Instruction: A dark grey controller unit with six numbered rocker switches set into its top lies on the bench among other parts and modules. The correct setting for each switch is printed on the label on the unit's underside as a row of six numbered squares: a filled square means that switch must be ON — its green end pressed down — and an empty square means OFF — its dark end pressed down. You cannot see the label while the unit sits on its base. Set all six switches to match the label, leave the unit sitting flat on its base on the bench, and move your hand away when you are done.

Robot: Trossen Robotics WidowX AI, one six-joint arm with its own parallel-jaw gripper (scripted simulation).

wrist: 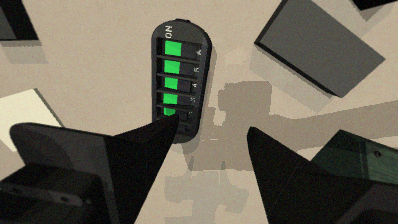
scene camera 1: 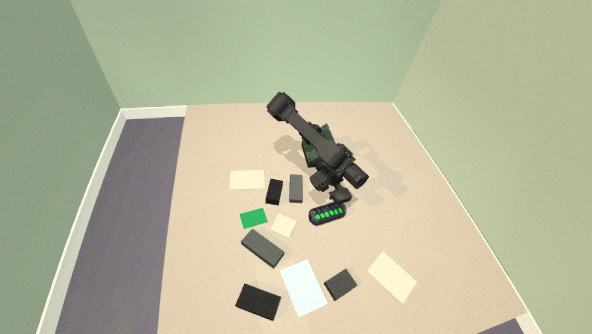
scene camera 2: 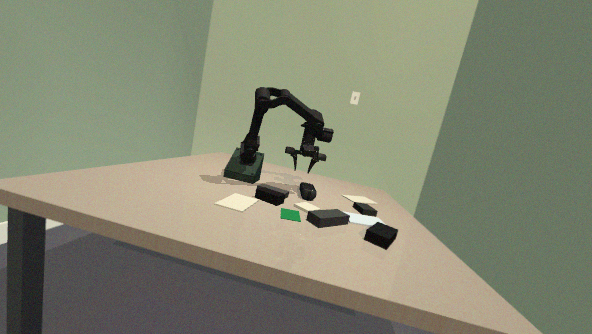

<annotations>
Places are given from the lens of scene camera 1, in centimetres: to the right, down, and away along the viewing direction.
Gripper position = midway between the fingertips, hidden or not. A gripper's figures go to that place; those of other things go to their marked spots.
my gripper [scene camera 1: 327, 192]: 12, 10, 91
grey block [scene camera 1: 268, 252]: -10, 30, 81
</annotations>
